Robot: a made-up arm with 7 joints. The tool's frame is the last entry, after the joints.
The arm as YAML. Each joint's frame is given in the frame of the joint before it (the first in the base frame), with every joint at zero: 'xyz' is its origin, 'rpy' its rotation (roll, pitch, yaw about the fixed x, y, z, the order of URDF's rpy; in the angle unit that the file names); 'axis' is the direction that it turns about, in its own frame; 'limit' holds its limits. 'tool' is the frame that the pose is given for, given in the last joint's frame.
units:
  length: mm
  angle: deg
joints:
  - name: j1
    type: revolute
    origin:
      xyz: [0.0, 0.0, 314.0]
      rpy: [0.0, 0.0, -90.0]
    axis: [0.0, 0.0, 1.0]
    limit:
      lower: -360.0
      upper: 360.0
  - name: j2
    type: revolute
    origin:
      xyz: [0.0, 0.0, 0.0]
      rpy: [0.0, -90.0, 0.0]
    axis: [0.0, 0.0, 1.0]
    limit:
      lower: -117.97
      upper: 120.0
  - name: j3
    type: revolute
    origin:
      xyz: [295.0, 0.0, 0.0]
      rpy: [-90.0, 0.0, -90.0]
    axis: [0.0, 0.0, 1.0]
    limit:
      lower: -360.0
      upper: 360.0
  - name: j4
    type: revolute
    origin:
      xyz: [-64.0, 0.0, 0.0]
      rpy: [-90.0, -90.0, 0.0]
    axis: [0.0, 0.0, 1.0]
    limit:
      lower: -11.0
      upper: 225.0
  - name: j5
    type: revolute
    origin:
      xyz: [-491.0, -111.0, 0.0]
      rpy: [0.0, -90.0, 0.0]
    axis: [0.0, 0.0, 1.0]
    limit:
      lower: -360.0
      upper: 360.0
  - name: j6
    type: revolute
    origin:
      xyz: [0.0, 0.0, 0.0]
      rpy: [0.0, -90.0, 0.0]
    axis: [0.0, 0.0, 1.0]
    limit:
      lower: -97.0
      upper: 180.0
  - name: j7
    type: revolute
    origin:
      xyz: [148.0, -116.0, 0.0]
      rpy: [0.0, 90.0, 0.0]
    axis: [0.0, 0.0, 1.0]
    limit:
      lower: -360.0
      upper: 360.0
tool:
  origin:
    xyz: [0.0, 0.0, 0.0]
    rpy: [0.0, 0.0, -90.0]
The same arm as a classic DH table. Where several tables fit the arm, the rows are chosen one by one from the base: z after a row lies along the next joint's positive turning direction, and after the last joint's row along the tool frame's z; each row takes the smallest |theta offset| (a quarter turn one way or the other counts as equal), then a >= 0, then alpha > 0; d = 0 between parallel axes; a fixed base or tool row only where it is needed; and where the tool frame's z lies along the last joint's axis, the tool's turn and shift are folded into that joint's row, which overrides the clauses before.
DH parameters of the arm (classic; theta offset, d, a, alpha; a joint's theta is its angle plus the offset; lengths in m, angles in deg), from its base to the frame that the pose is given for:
j1: 0.00 0.3140 0.0000 -90.00
j2: 0.00 0.0000 0.0000 90.00
j3: 0.00 0.2950 0.0640 90.00
j4: 0.00 0.0000 0.1110 90.00
j5: 0.00 0.4910 0.0000 90.00
j6: 0.00 0.0000 0.1160 -90.00
j7: 0.00 0.1480 0.0000 0.00
Joint limits (deg, base to tool): -360.00..360.00 -117.97..120.00 -360.00..360.00 -11.00..225.00 -360.00..360.00 -97.00..180.00 -360.00..360.00

